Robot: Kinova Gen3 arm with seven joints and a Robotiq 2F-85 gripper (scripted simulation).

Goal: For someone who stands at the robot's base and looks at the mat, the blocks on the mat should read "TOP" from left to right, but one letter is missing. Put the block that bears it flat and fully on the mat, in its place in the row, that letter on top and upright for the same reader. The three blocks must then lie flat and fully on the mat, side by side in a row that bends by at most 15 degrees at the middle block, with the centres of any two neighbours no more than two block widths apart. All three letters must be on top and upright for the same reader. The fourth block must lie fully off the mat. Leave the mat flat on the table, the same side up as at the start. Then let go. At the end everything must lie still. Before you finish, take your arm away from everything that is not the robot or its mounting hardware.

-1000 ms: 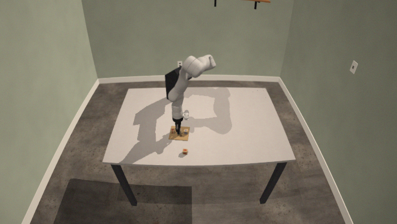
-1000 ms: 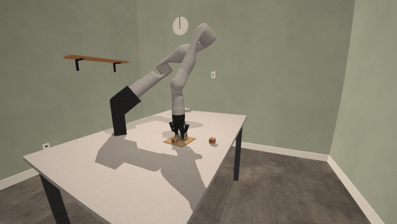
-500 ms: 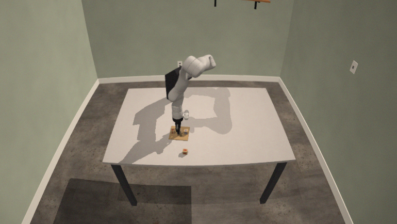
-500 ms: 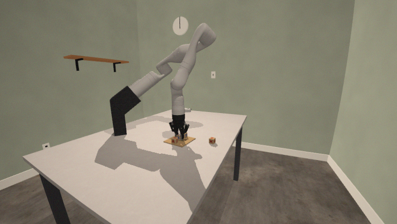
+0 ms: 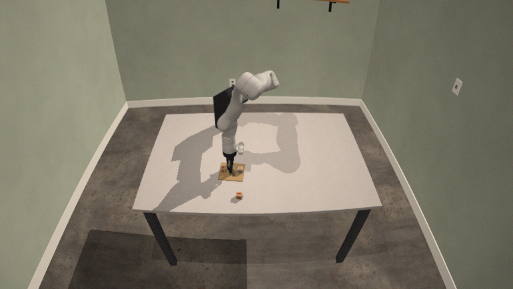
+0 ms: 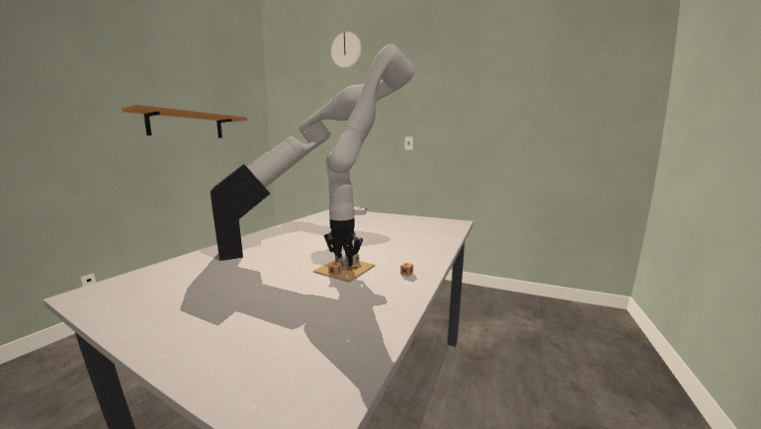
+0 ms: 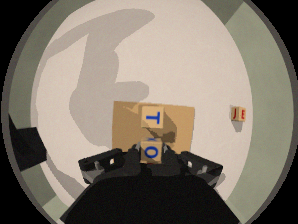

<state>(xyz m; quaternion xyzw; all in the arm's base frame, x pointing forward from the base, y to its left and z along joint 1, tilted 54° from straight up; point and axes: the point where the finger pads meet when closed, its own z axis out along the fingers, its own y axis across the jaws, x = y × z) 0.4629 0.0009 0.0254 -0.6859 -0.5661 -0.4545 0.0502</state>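
My gripper is now 3 cm above the tan mat. Also, from my hand: red-lettered block 4 cm to the right, 1 cm below.
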